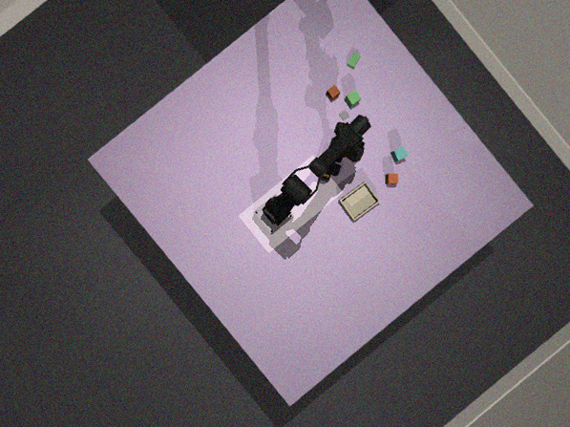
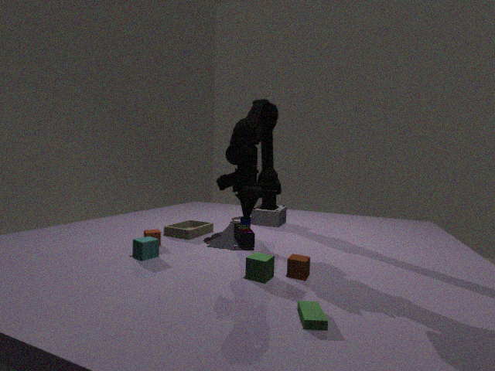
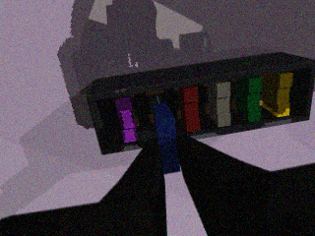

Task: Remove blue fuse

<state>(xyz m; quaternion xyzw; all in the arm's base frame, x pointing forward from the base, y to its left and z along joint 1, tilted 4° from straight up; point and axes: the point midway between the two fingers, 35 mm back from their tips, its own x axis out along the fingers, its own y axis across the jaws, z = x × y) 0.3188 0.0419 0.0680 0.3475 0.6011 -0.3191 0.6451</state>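
Right now the tray is 210 mm to the right of my gripper tip, 70 mm below it and 20 mm behind it. Round my gripper tip: teal cube: 220 mm ahead, 160 mm to the right, 50 mm below; blue fuse: 10 mm below; green cube: 210 mm ahead, 130 mm to the left, 50 mm below.
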